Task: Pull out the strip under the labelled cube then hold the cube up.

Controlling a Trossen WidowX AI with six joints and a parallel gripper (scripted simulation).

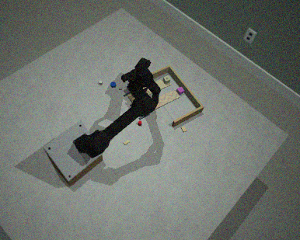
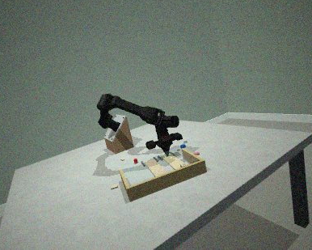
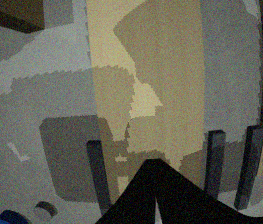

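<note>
Right now my gripper tip is 10 cm short of the tan strip and 2 cm to the left of it. The rest, counted from my gripper tip: pink piece: 11 cm to the left, 11 cm ahead; then red ball: 15 cm to the right, 9 cm behind, 1 cm above; then blue cylinder: 13 cm to the left, 4 cm behind.
</note>
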